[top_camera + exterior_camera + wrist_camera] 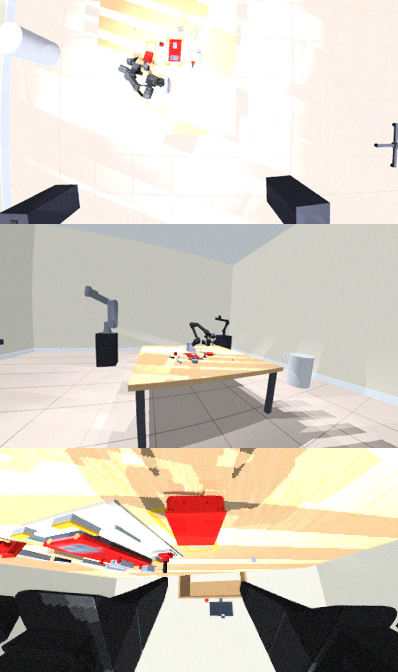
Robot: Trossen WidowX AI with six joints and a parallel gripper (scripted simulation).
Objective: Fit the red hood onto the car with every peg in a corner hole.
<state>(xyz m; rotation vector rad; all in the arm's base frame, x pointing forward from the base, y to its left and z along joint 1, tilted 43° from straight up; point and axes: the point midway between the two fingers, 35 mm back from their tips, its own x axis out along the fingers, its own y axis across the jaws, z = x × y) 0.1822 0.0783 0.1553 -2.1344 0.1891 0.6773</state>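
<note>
My gripper tip is now 9 cm above the red hood, 4 cm short of it and 2 cm to the left of it. From my gripper tip the other things lie so: black wheel 49 cm to the right, 9 cm below, 7 cm ahead; grey engine block 27 cm to the right, 12 cm ahead, 8 cm below.
</note>
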